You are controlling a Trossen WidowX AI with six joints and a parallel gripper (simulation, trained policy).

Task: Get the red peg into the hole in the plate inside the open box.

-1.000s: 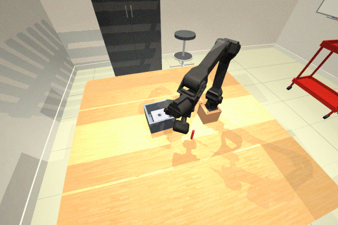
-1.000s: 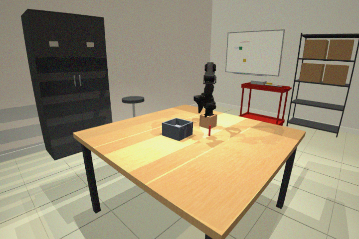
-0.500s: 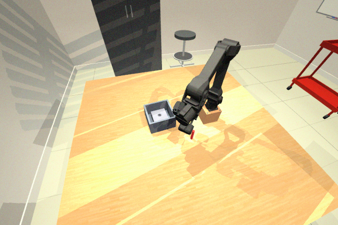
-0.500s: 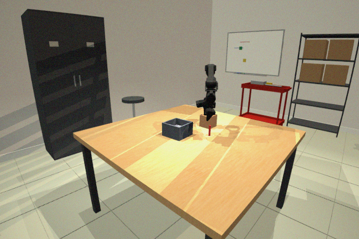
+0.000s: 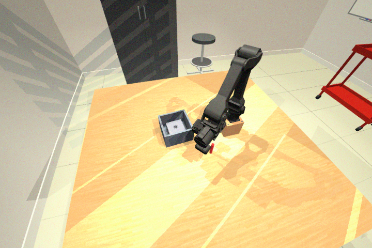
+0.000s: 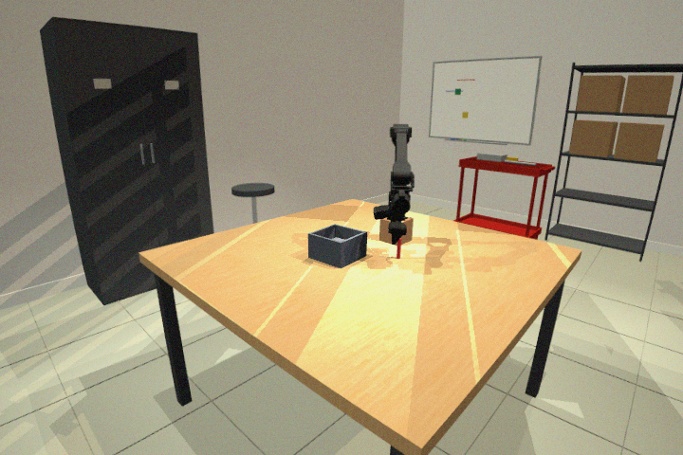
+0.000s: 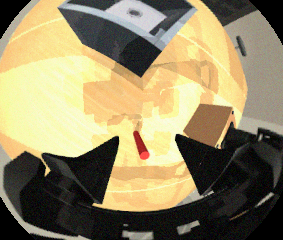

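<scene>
My gripper tip is now 10 mm past the red peg, 20 mm to the right of it and 40 mm above it. From my gripper tip the other things lie so: white plate 140 mm ahead, 160 mm to the right, 30 mm below; grey box 140 mm ahead, 160 mm to the right, 50 mm below.
</scene>
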